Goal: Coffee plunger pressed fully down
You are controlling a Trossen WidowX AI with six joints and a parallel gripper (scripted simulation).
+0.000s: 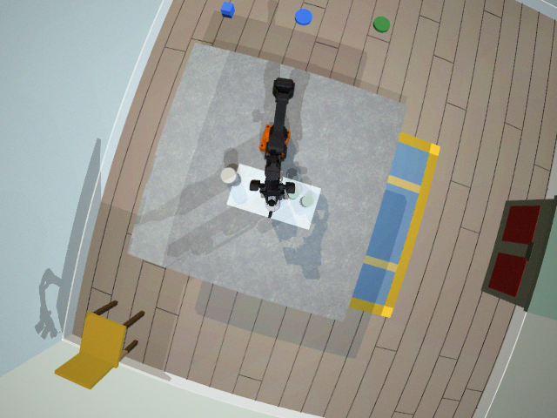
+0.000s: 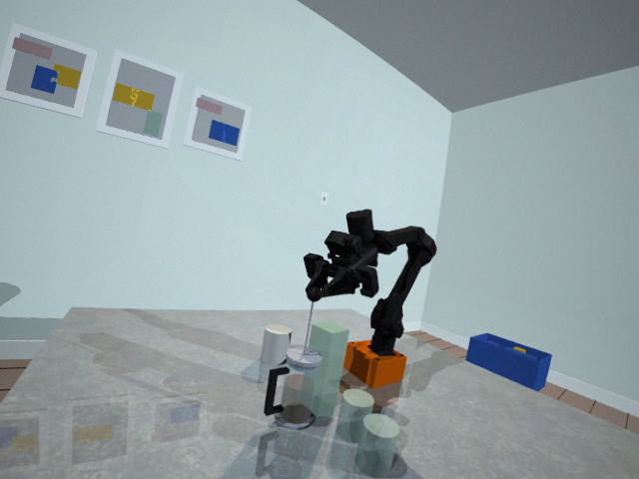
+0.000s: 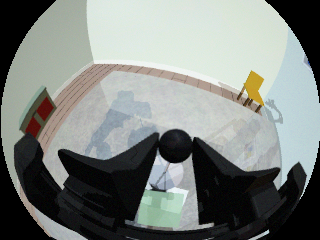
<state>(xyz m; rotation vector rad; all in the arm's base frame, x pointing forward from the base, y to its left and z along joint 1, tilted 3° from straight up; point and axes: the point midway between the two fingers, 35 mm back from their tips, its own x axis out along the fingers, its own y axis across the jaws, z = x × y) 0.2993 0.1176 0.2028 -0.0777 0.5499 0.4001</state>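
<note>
Now: the glass coffee press 1 cm ahead of my gripper tip and 14 cm below it. The rest, counted from my gripper tip: tall pale green block (7 cm behind, 3 cm to the right, 18 cm below); white cylinder (3 cm behind, 27 cm to the right, 22 cm below).
</note>
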